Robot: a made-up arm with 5 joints. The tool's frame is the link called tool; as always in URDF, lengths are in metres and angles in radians. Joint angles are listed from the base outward. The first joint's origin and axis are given. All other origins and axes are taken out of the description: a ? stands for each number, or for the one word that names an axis. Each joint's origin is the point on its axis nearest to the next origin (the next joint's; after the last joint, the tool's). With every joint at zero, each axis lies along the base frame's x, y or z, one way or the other. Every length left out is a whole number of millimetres.
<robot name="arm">
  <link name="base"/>
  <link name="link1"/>
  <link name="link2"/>
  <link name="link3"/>
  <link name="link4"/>
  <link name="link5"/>
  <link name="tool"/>
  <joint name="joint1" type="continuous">
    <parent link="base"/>
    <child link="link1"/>
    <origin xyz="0.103 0 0.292" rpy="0 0 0"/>
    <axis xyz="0 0 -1"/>
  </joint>
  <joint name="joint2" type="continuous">
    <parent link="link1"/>
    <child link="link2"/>
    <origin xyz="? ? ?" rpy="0 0 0"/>
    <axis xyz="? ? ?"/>
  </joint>
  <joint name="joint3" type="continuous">
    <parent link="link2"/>
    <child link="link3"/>
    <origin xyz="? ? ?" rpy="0 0 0"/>
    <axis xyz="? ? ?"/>
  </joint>
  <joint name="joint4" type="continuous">
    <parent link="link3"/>
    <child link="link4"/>
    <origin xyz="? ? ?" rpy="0 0 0"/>
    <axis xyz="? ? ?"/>
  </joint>
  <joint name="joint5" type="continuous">
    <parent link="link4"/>
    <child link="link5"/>
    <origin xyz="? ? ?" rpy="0 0 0"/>
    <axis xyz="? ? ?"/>
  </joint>
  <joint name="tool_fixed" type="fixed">
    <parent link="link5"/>
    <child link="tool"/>
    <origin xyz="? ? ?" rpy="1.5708 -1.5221 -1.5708"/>
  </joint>
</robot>
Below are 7 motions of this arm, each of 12 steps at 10 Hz.
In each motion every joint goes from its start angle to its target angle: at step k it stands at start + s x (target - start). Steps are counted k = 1, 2, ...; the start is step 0. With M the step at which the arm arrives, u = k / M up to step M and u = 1 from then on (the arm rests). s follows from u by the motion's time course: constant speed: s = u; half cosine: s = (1 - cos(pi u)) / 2; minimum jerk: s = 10 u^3 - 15 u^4 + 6 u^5.
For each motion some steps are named. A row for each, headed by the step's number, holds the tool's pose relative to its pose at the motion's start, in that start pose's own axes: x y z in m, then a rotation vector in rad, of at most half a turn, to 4 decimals.
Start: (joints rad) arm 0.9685 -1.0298 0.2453 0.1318 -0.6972
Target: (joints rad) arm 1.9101 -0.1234 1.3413 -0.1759 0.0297
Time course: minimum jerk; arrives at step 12
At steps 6, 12:
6: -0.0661 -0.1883 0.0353 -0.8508 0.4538 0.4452
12: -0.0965 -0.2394 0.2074 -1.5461 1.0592 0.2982

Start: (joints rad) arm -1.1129 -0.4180 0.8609 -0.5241 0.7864
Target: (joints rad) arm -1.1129 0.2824 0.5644 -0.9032 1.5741
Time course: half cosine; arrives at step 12
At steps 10, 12:
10: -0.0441 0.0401 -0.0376 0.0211 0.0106 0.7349
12: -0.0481 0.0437 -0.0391 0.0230 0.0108 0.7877

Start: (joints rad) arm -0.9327 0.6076 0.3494 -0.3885 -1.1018
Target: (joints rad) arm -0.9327 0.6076 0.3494 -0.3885 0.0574
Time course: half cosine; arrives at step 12
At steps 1, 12:
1: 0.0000 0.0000 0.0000 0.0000 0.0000 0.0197
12: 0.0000 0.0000 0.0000 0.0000 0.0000 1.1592

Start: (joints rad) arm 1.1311 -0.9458 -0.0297 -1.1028 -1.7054
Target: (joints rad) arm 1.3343 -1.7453 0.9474 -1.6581 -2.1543
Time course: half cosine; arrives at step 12
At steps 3, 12:
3: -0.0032 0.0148 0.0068 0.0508 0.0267 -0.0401
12: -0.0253 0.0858 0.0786 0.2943 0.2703 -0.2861

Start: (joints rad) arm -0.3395 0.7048 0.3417 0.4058 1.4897
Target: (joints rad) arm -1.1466 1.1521 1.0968 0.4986 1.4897
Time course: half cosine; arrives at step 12
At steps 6, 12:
6: 0.0185 0.1305 -0.0188 0.6225 0.1657 0.4020
12: -0.0379 0.2117 0.0317 1.1534 0.5901 0.7455

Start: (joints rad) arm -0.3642 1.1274 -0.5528 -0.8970 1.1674
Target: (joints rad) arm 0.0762 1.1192 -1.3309 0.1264 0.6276
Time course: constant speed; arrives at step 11
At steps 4, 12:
4: -0.0392 -0.0472 -0.0226 -0.0072 0.1764 -0.1516
12: -0.0962 -0.1466 -0.0165 -0.1115 0.4824 -0.4395

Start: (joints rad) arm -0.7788 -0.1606 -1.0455 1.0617 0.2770
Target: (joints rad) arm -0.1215 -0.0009 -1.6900 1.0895 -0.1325
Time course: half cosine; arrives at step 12
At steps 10, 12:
10: 0.0294 -0.0676 0.0680 -0.5931 -0.3906 -0.1496
12: 0.0310 -0.0688 0.0739 -0.6265 -0.4250 -0.1483

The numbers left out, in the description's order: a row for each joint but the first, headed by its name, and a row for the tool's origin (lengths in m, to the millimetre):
joint2: xyz 0.03 0.004 0, axis 0 1 0
joint3: xyz 0.027 0 0.11, axis 0 1 0
joint4: xyz 0.141 0 0.005, axis 0 1 0
joint5: xyz 0.075 0 0, axis -1 0 0
tool: xyz 0 0 0

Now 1 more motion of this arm.
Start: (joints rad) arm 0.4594 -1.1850 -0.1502 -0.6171 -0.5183
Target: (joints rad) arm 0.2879 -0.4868 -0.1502 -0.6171 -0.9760
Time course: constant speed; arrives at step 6
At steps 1, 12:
1: -0.0276 -0.0186 0.0039 -0.0737 0.0906 -0.1033
12: -0.1635 -0.0766 0.0775 -0.5092 0.4907 -0.6137

